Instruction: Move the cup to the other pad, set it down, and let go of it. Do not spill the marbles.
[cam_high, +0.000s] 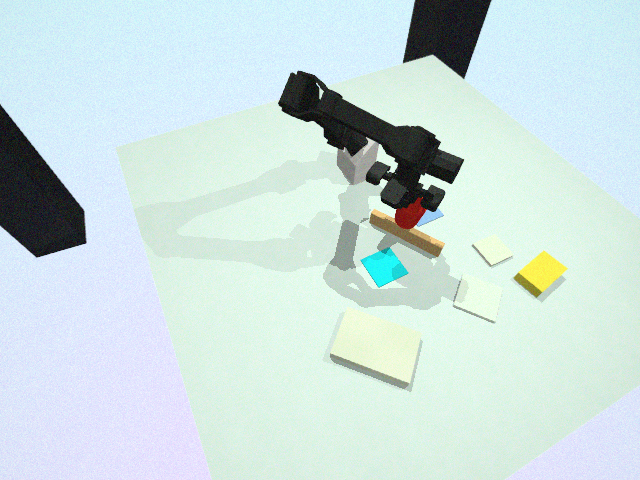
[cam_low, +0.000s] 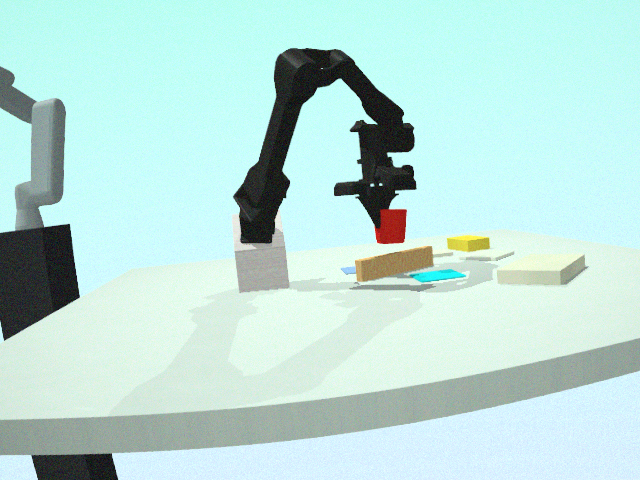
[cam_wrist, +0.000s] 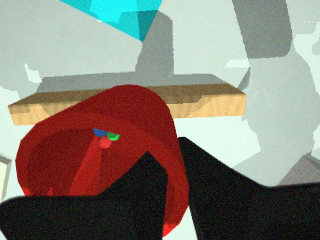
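My gripper tip is 11 cm above the teal pad, 10 cm short of it and 8 cm to the left of it. Also, from my gripper tip: red cup (3 cm ahead, 2 cm to the left); blue pad (12 cm to the left, 11 cm below, 3 cm behind); wooden block (9 cm below, 3 cm ahead, 2 cm to the left).
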